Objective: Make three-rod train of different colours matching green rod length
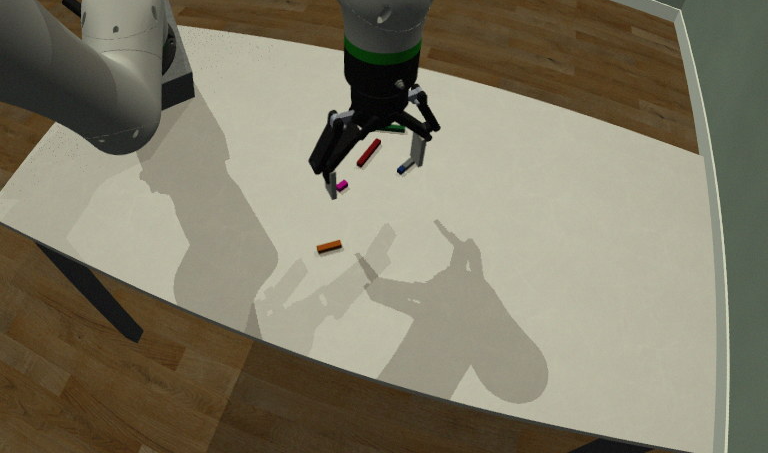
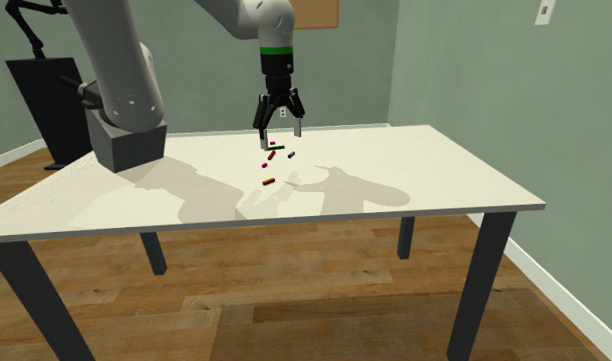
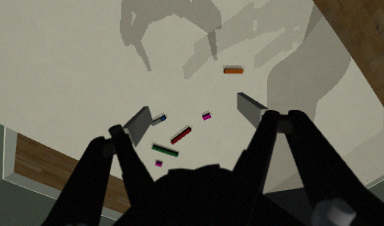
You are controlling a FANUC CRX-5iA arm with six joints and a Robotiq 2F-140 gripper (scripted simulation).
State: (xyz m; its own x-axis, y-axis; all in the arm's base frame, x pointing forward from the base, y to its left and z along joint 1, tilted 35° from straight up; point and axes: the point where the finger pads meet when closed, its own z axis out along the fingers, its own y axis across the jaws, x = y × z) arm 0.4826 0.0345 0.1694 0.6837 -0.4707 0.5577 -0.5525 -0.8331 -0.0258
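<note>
My hand is 100 mm to the left of the orange rod, 100 mm above it and 40 mm past it. From my hand the other things lie so: grey rod (120 mm to the left, 100 mm below, 20 mm ahead); red rod (120 mm to the left, 100 mm below, 60 mm behind); small blue rod (100 mm to the left, 100 mm below, 10 mm ahead).
</note>
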